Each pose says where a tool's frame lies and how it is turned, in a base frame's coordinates. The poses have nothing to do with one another.
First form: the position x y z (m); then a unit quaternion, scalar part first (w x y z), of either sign.
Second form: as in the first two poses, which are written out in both.
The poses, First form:
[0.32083 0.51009 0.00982 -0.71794 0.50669 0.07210 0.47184]
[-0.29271 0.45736 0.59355 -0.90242 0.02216 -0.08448 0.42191]
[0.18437 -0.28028 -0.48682 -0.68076 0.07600 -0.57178 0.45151]
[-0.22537 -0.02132 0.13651 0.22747 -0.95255 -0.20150 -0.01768]
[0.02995 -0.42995 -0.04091 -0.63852 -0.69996 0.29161 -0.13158]
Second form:
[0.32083 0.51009 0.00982 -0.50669 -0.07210 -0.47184 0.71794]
[-0.29271 0.45736 0.59355 -0.02216 0.08448 -0.42191 0.90242]
[0.18437 -0.28028 -0.48682 -0.07600 0.57178 -0.45151 0.68076]
[-0.22537 -0.02132 0.13651 -0.95255 -0.20150 -0.01768 0.22747]
[0.02995 -0.42995 -0.04091 0.69996 -0.29161 0.13158 0.63852]

